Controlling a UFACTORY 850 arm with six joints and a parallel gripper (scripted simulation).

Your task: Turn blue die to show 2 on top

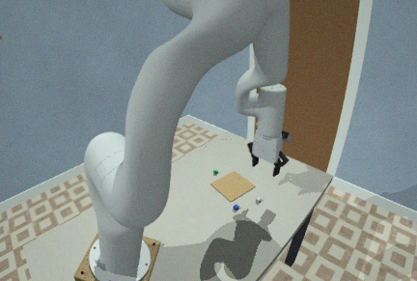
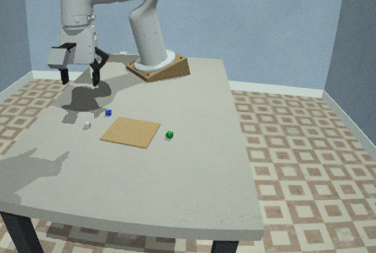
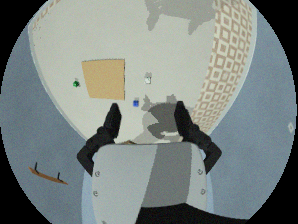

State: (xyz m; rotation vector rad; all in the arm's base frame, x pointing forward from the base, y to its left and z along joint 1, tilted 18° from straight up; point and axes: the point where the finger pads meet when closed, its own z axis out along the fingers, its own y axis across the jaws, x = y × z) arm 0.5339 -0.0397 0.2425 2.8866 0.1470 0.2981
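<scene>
My gripper is now 150 mm above the white die and 20 mm past it. Round my hand: blue die: 150 mm below, 120 mm behind, 30 mm to the left; then green die: 250 mm to the left, 150 mm below, 30 mm behind; then tan mat: 160 mm below, 140 mm to the left, 30 mm behind.
</scene>
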